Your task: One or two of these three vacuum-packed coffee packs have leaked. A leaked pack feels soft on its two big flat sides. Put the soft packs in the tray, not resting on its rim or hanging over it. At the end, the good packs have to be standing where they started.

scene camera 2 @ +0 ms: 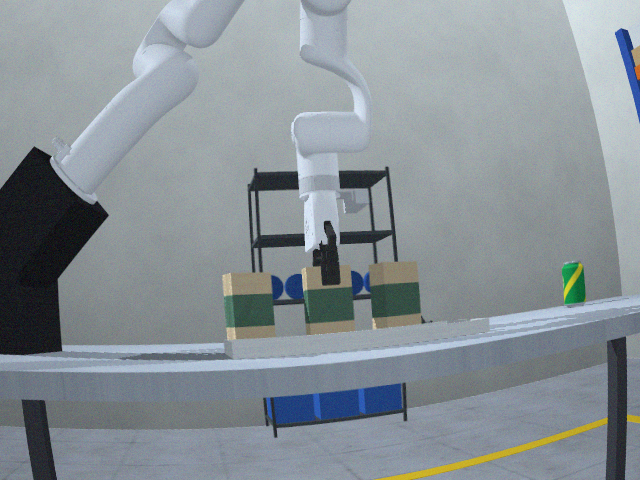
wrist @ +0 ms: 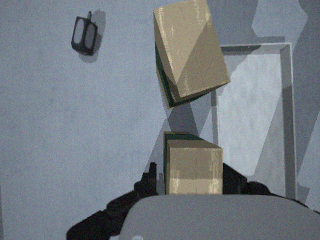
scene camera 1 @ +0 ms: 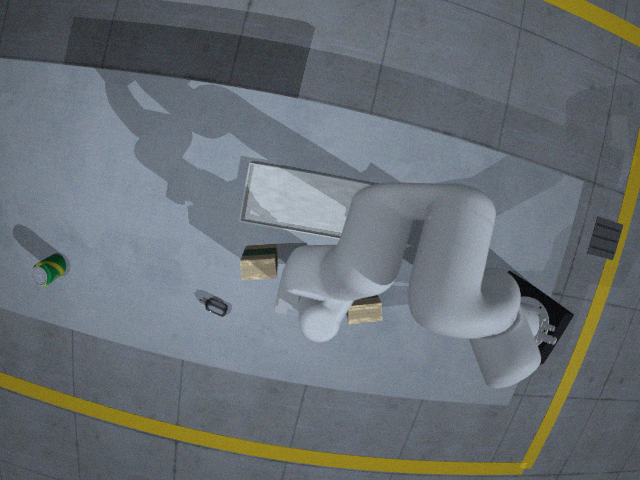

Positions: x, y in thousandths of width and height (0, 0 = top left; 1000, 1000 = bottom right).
Note:
In view: my gripper (wrist: 583, 727), a tray (scene camera 1: 432, 411) and a small dark object (wrist: 264, 148).
The tray also shows in the wrist view (wrist: 802, 494).

